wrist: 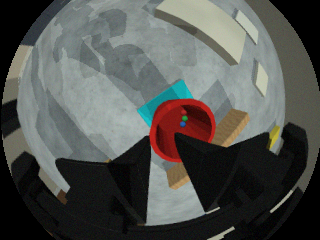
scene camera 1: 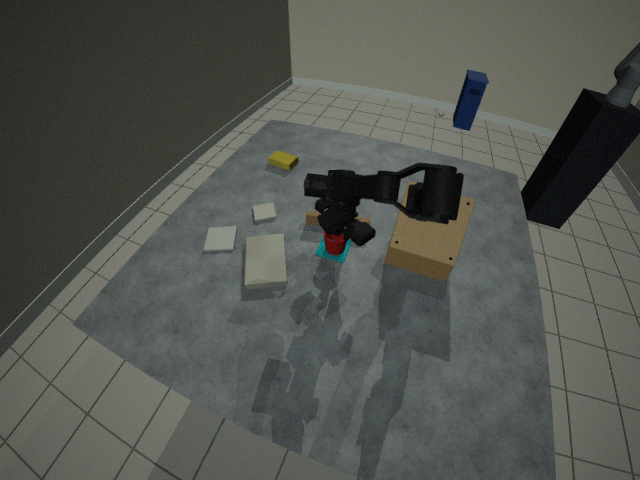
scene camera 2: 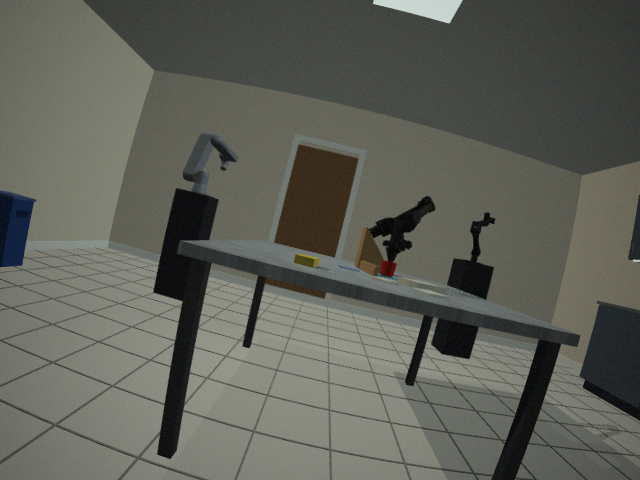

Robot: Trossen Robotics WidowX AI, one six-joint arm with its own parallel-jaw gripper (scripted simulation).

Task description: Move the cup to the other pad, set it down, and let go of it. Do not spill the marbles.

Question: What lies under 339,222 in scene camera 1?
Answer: My gripper.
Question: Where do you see a wooden rail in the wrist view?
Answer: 228,129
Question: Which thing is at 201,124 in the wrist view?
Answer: A red cup.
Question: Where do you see a teal pad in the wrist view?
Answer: At 180,90
